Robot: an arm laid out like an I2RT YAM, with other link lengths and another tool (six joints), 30 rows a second.
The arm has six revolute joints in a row. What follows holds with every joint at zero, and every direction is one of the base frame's. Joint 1 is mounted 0.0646 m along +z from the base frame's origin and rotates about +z. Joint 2 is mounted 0.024 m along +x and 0.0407 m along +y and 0.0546 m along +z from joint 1 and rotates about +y. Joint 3 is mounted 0.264 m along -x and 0.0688 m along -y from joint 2 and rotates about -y. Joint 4 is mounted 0.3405 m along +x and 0.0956 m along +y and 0.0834 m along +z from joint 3 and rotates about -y. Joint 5 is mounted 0.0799 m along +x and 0.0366 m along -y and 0.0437 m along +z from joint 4 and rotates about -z. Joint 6 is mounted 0.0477 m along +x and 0.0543 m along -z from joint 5 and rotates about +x. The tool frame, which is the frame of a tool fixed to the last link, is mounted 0.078 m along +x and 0.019 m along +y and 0.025 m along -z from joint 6; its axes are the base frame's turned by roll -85.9, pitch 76.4 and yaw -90 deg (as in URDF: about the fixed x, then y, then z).
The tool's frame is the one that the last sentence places.
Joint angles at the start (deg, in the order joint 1, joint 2, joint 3, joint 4, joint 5, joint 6): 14.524, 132.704, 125.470, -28.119, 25.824, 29.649
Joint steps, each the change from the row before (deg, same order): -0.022, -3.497, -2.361, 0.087, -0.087, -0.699; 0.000, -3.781, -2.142, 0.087, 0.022, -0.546; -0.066, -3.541, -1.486, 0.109, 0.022, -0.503; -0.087, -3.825, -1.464, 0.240, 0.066, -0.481; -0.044, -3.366, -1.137, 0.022, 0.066, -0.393; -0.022, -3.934, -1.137, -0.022, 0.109, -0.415; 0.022, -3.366, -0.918, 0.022, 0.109, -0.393; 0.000, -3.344, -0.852, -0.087, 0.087, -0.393; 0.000, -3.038, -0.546, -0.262, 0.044, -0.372; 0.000, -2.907, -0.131, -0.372, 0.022, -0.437
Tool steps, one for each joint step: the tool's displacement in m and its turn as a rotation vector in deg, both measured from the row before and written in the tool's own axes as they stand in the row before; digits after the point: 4 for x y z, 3 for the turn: -0.0128, -0.0070, -0.0177, -0.363, -1.045, -0.081; -0.0165, -0.0078, -0.0207, -0.383, -1.488, 0.311; -0.0194, -0.0081, -0.0208, -0.410, -1.853, 0.603; -0.0222, -0.0091, -0.0228, -0.427, -2.233, 0.851; -0.0198, -0.0081, -0.0208, -0.373, -1.936, 0.748; -0.0239, -0.0096, -0.0251, -0.444, -2.390, 0.982; -0.0207, -0.0081, -0.0218, -0.407, -2.132, 0.840; -0.0205, -0.0085, -0.0217, -0.379, -2.073, 0.818; -0.0196, -0.0080, -0.0205, -0.374, -1.916, 0.753; -0.0212, -0.0081, -0.0210, -0.413, -2.066, 0.777
